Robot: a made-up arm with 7 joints.
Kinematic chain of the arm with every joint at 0, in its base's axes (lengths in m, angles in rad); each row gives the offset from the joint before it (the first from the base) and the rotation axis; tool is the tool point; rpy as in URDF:
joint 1: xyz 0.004 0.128 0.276 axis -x
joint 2: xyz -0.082 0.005 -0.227 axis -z
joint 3: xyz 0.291 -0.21 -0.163 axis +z
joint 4: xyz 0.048 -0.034 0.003 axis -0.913 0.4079 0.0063
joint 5: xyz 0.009 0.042 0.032 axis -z
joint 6: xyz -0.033 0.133 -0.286 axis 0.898 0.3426 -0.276
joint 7: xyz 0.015 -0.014 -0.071 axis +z
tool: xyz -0.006 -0.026 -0.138 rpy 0 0 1.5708
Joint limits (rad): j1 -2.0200..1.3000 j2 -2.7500..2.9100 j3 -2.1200..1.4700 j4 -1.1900..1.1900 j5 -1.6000..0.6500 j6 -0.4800..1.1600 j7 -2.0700..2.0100
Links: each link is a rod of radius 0.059 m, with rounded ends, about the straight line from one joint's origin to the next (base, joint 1, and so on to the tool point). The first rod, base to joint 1, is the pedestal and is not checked.
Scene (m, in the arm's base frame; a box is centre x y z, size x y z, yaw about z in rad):
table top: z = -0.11
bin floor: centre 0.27 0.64 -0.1 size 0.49 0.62 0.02 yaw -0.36
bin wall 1: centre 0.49 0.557 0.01 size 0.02 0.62 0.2 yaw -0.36
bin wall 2: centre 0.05 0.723 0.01 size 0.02 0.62 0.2 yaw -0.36
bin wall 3: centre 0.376 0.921 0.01 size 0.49 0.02 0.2 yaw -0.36
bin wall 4: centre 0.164 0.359 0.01 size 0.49 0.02 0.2 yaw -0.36
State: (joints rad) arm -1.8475 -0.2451 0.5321 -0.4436 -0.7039 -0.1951 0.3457
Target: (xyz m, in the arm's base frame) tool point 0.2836 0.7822 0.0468
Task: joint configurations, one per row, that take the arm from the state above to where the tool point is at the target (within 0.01 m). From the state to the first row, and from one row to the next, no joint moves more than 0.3 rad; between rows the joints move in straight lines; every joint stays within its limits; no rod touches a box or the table.
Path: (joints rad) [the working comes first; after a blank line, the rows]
Joints at the target: -1.7919 -0.8260 -0.1694 1.1283 -1.1594 0.2783 0.2401
Straight joint move there: touches bin wall 3.

1: -1.8762 -0.3761 0.3919 -0.1802 -0.7795 -0.1093 0.3275
2: -1.9050 -0.5071 0.2517 0.0831 -0.8552 -0.0235 0.3092
3: -1.9338 -0.6381 0.1114 0.3465 -0.9308 0.0622 0.2910
4: -1.9625 -0.7691 -0.0288 0.6098 -1.0064 0.1480 0.2727
5: -1.9912 -0.9001 -0.1690 0.8732 -1.0821 0.2338 0.2545
6: -2.0200 -1.0311 -0.3092 1.1366 -1.1577 0.3196 0.2362
7: -1.7919 -0.8260 -0.1694 1.1283 -1.1594 0.2783 0.2401

